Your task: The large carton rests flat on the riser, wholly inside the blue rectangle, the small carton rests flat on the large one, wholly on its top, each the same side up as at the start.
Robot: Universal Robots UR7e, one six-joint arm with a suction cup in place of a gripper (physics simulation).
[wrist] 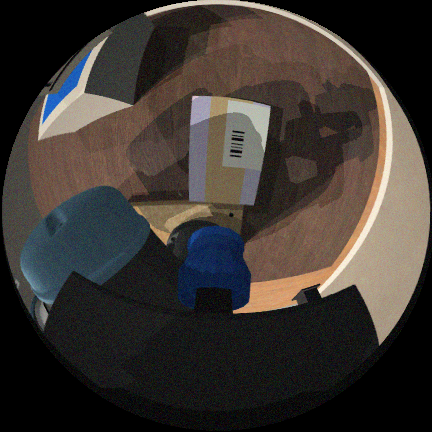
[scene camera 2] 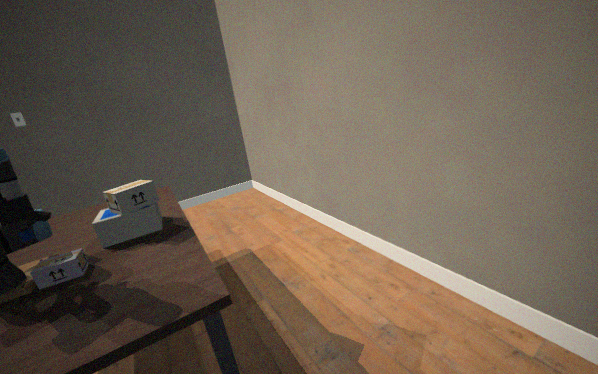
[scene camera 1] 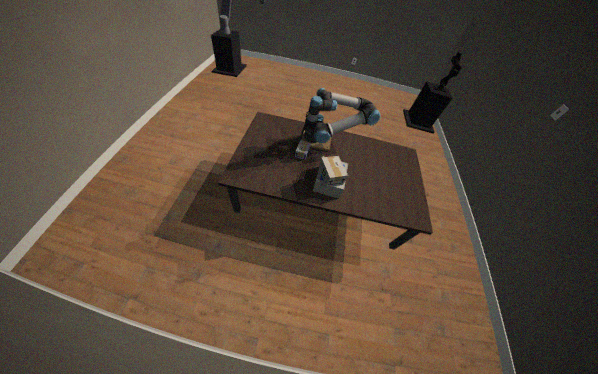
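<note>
The small carton (scene camera 1: pixel 302 149) (scene camera 2: pixel 65 266) (wrist: pixel 227 149), white with brown tape and a barcode label, lies flat on the dark wooden table (scene camera 1: pixel 380 188) (scene camera 2: pixel 150 281) close to the arm's base. My blue suction cup (wrist: pixel 213 245) hangs a little above its near end and does not seem to touch it. The large carton (scene camera 1: pixel 334 167) (scene camera 2: pixel 132 196) rests arrows-up on the grey riser (scene camera 1: pixel 327 188) (scene camera 2: pixel 127 229) (wrist: pixel 80 111). It is turned a little against the riser. A corner of the blue rectangle (scene camera 2: pixel 109 214) (wrist: pixel 64 88) shows bare beside it.
The arm (scene camera 1: pixel 349 120) folds over its tan base plate (scene camera 1: pixel 325 144) at the table's back edge. Two black pedestals with camera stands stand on the floor at the back left (scene camera 1: pixel 226 52) and back right (scene camera 1: pixel 428 106). The table's front corner (scene camera 2: pixel 222 300) drops off to the wooden floor.
</note>
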